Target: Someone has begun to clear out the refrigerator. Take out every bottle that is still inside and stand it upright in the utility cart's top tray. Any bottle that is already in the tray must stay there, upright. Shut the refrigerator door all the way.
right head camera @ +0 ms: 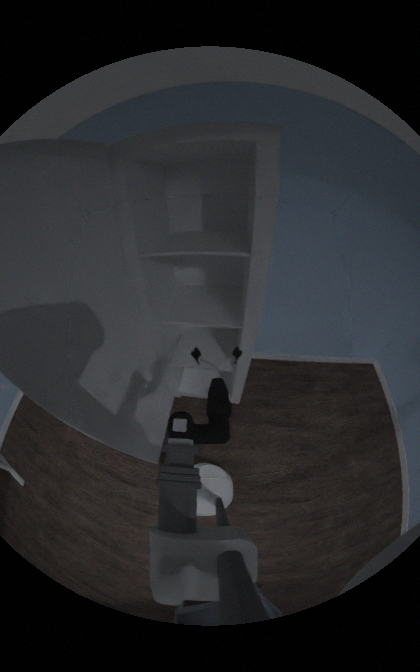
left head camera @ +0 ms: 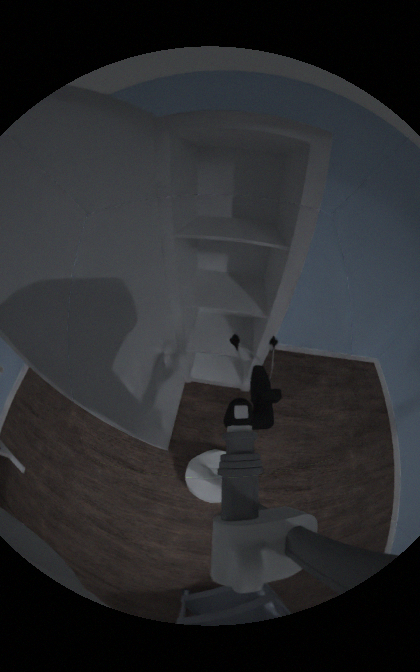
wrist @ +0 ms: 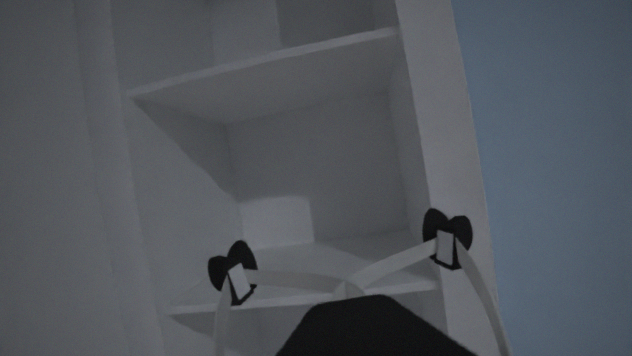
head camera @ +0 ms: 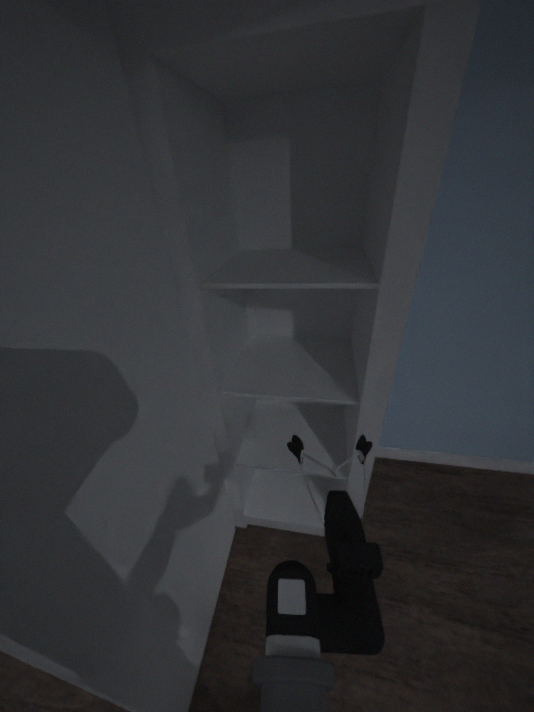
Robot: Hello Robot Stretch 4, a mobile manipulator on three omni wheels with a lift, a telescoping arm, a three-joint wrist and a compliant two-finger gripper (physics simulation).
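The white refrigerator (head camera: pixel 426 143) (left head camera: pixel 312 200) (right head camera: pixel 265 200) (wrist: pixel 440 125) stands in front of me. Its door (head camera: pixel 86 258) (left head camera: pixel 115 225) (right head camera: pixel 60 225) (wrist: pixel 40 175) is wide open on the left. No bottle shows on the visible shelves; the lowest part is partly hidden by my gripper. My gripper (head camera: pixel 329 447) (left head camera: pixel 254 341) (right head camera: pixel 216 354) (wrist: pixel 338 245) is open with no object between its fingertips, in front of the lower right part of the refrigerator opening. Part of the utility cart (left head camera: pixel 220 601) shows at the bottom edge of the left head view; whether bottles stand in it I cannot tell.
The door stands close to the left of my arm (head camera: pixel 293 678) (left head camera: pixel 240 490) (right head camera: pixel 177 500) and carries its shadow. A blue wall (head camera: pixel 477 287) (left head camera: pixel 340 300) (right head camera: pixel 315 275) is to the right. A round white disc (left head camera: pixel 202 475) (right head camera: pixel 217 487) lies low beside the arm, above the wooden floor.
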